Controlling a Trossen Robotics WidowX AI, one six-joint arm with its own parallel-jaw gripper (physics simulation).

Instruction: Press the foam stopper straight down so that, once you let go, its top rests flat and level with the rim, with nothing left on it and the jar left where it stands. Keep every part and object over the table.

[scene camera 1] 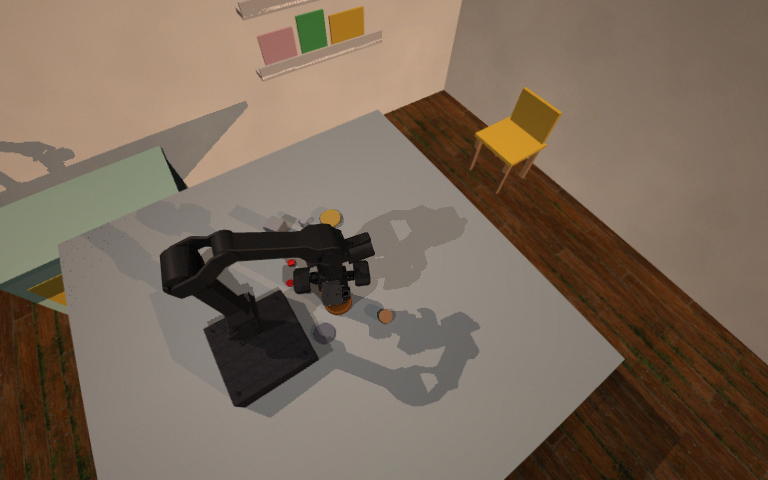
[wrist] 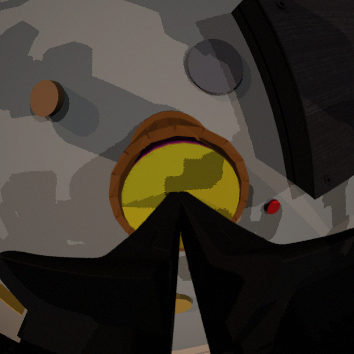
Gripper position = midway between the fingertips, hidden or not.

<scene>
my gripper: scene camera 1 335, 288; wrist 177, 199
</scene>
